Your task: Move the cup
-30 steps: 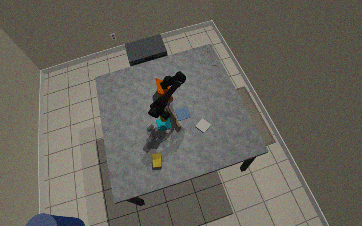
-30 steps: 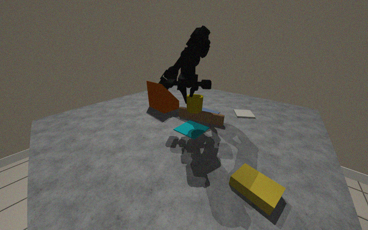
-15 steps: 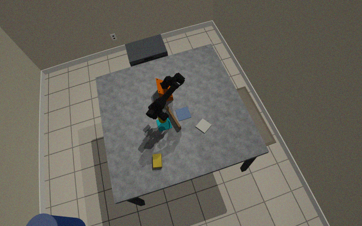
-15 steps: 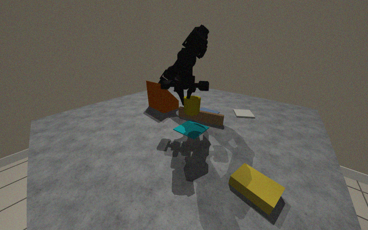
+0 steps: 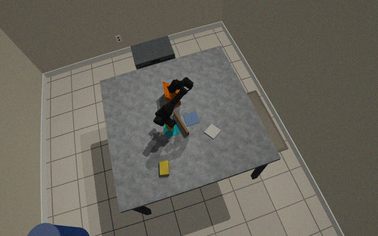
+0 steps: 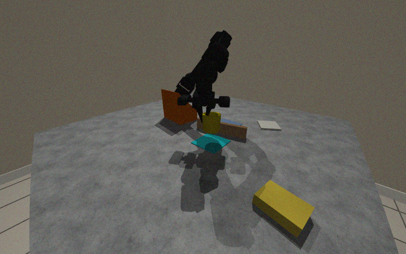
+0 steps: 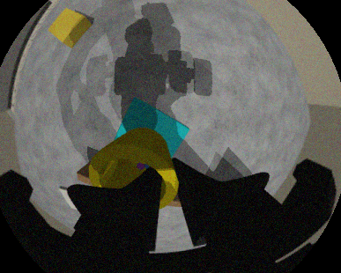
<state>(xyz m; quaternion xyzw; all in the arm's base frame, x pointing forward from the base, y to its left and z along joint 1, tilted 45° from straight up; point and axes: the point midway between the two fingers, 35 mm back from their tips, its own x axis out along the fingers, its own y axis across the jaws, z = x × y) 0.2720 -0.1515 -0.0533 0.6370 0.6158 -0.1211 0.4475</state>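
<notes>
The cyan pad lies 3 cm ahead of my gripper tip, 1 cm to the left of it and 10 cm below it. The rest, counted from my gripper tip: pale blue pad: 1 cm ahead, 21 cm to the left, 10 cm below; olive-yellow cup: 2 cm ahead, 1 cm to the left; low wooden bar: 2 cm ahead, 11 cm to the left, 7 cm below.
</notes>
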